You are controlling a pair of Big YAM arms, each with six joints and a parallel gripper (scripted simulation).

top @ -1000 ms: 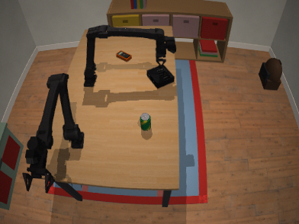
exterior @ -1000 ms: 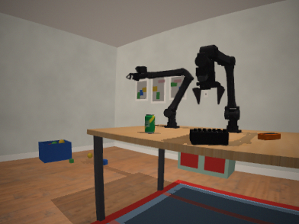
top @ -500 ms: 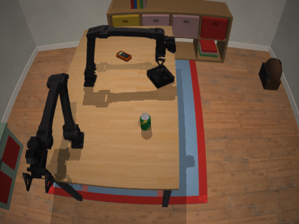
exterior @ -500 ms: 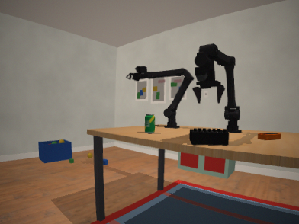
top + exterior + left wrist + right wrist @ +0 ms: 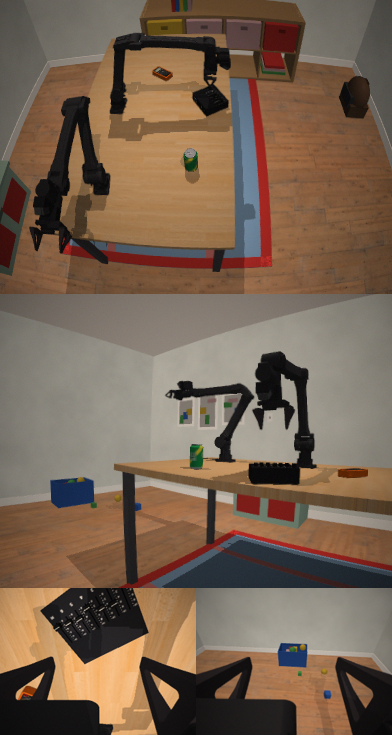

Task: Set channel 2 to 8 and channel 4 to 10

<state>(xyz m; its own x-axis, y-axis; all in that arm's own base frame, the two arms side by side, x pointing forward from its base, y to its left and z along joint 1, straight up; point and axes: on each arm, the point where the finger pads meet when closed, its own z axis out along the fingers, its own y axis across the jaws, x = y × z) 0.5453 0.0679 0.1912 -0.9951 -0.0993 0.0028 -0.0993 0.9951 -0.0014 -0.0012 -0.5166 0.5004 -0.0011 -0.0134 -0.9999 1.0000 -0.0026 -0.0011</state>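
Right now my left hand is 4 cm short of the channel 2 knob, 3 cm to the left of it and 13 cm above it. Round my left hand: channel 3 knob: 3 cm ahead, 1 cm to the right, 13 cm below; then channel 4 cap: 3 cm ahead, 2 cm to the left, 13 cm below.
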